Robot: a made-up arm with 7 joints.
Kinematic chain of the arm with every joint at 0, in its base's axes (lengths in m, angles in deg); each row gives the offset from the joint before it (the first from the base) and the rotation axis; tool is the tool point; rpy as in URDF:
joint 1: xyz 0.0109 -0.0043 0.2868 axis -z
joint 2: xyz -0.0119 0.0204 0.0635 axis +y
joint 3: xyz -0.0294 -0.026 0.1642 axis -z
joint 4: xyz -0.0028 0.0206 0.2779 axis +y
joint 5: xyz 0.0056 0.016 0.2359 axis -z
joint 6: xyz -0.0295 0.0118 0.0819 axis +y
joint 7: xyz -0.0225 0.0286 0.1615 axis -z
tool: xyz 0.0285 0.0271 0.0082 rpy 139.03 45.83 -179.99
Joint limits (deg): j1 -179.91..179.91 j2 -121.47..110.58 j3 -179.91..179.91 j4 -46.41..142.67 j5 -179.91..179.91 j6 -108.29..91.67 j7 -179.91..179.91
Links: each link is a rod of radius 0.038 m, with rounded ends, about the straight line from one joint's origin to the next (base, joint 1, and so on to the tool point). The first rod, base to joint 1, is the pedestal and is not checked.
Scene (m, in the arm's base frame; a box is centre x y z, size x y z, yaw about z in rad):
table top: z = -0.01
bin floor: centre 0.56 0.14 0 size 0.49 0.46 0.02 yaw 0.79
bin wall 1: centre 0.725 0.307 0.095 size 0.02 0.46 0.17 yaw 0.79
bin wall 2: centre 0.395 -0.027 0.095 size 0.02 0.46 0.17 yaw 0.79
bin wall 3: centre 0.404 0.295 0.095 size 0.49 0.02 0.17 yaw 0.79
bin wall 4: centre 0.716 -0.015 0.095 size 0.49 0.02 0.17 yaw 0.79
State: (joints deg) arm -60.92 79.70 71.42 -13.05 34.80 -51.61 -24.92
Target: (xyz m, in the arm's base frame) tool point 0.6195 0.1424 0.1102
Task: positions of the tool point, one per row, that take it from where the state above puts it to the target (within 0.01 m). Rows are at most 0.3 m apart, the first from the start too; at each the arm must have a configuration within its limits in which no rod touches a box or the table.
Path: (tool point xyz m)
1: 0.2070 0.7663 0.5093
2: 0.2028 0.6933 0.5765
3: 0.2035 0.6138 0.6107
4: 0.4353 0.5302 0.4428
5: 0.5823 0.3547 0.2706
6: 0.6195 0.1424 0.1102

